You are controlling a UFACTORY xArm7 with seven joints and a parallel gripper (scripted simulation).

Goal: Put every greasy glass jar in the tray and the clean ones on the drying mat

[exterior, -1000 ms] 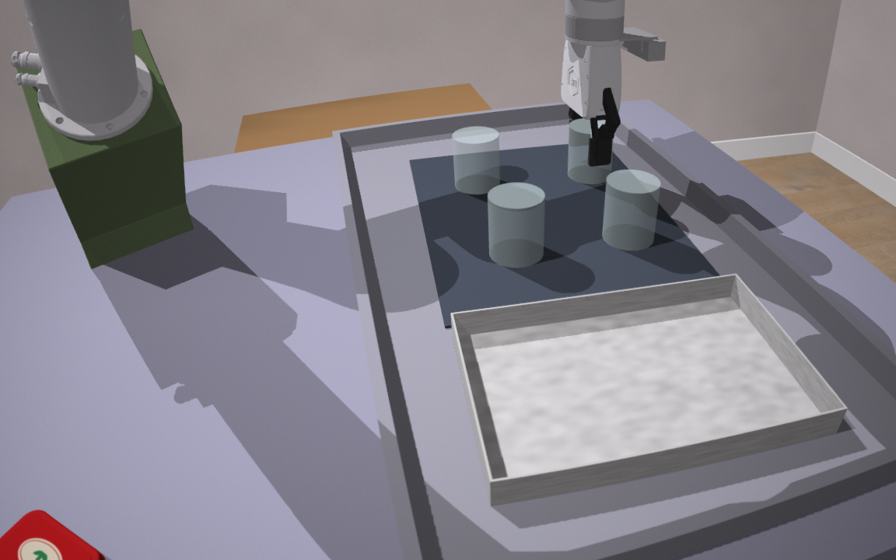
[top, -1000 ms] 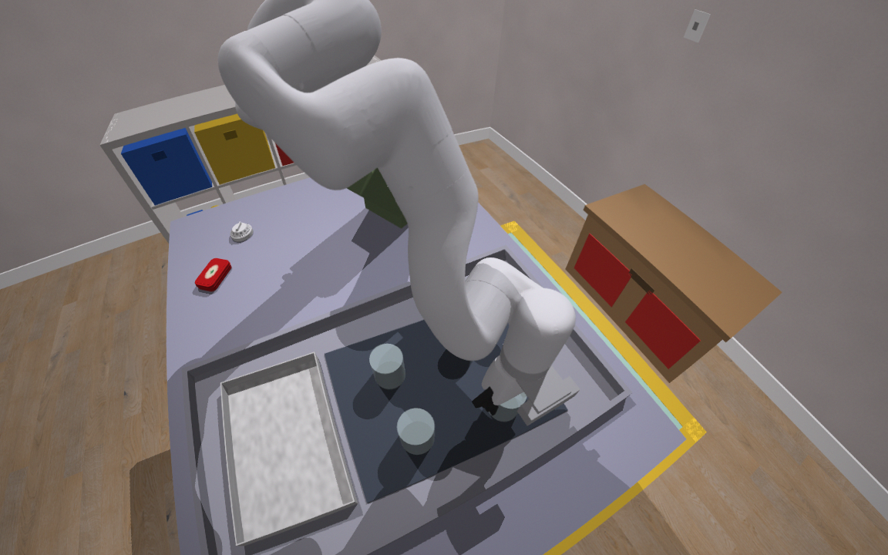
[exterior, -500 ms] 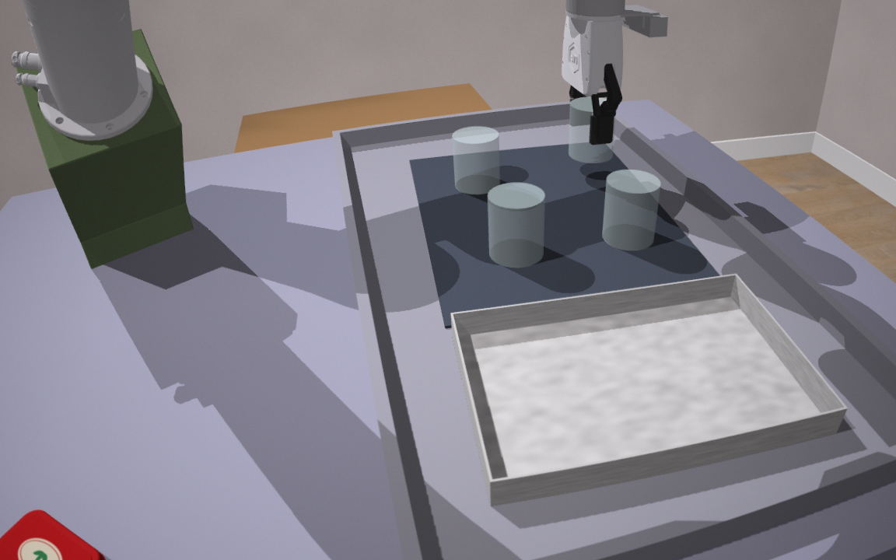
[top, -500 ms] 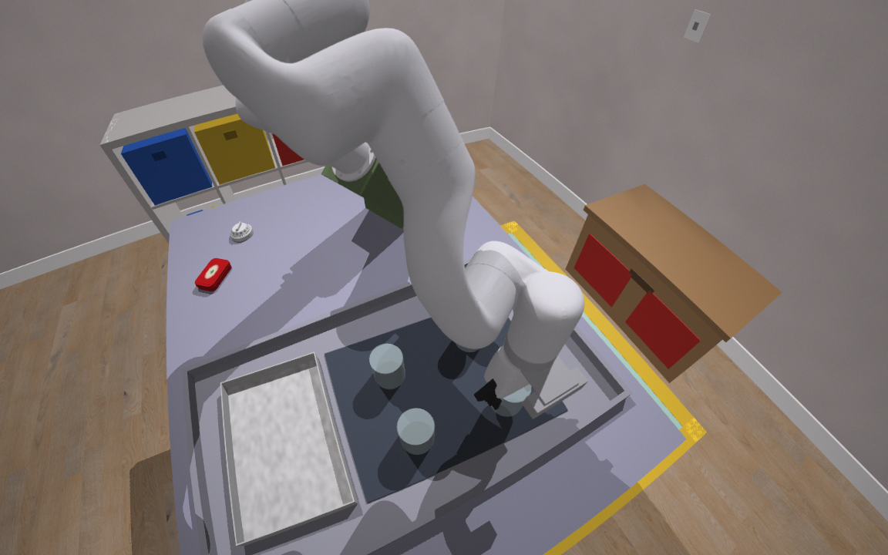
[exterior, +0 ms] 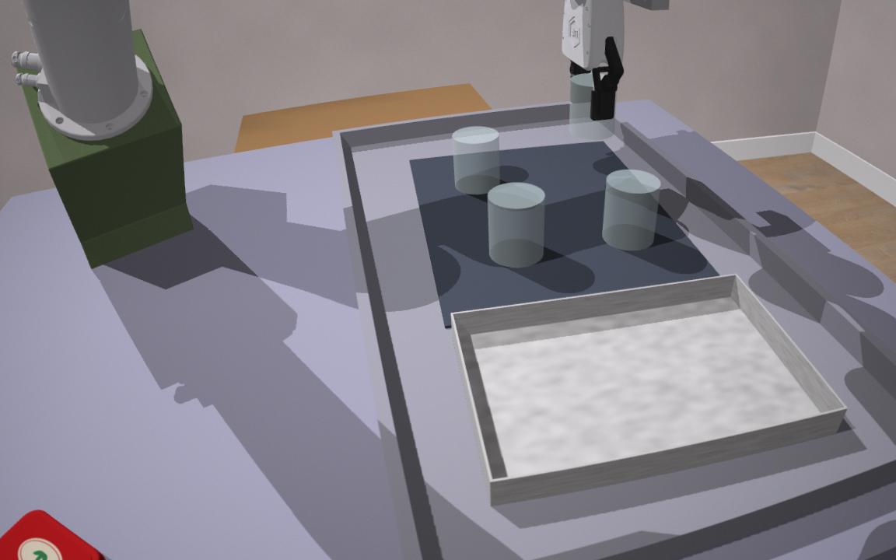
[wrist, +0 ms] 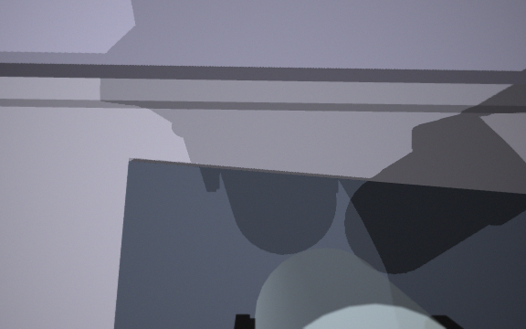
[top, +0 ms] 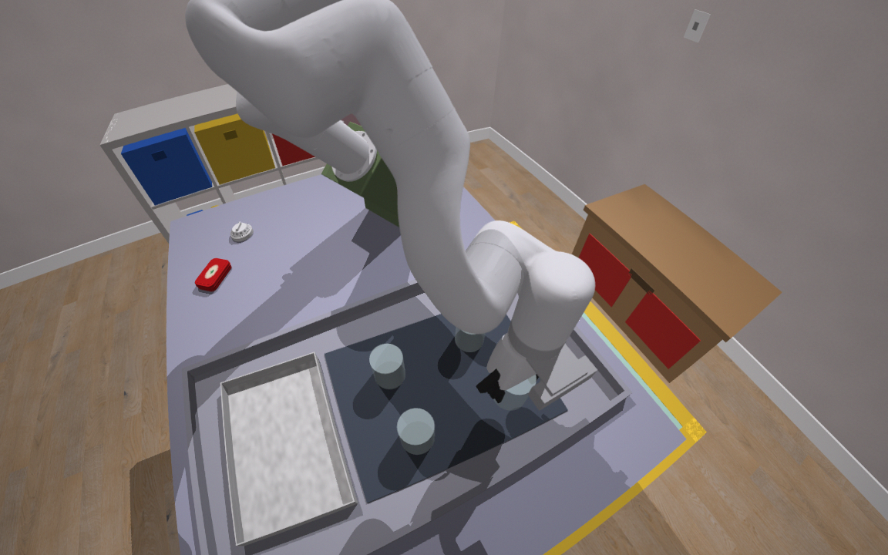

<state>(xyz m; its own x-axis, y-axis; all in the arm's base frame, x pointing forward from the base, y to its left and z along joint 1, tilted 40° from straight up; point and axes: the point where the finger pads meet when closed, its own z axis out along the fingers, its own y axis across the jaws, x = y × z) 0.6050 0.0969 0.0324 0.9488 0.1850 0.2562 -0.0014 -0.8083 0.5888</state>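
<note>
Now: the grey tray 12 cm behind my hand, 40 cm to the right of it and 11 cm below it. The rest, counted from my hand: dark drying mat (10 cm behind, 8 cm to the right, 11 cm below); red device (62 cm behind, 50 cm to the right, 10 cm below); white timer (75 cm behind, 40 cm to the right, 10 cm below).
</note>
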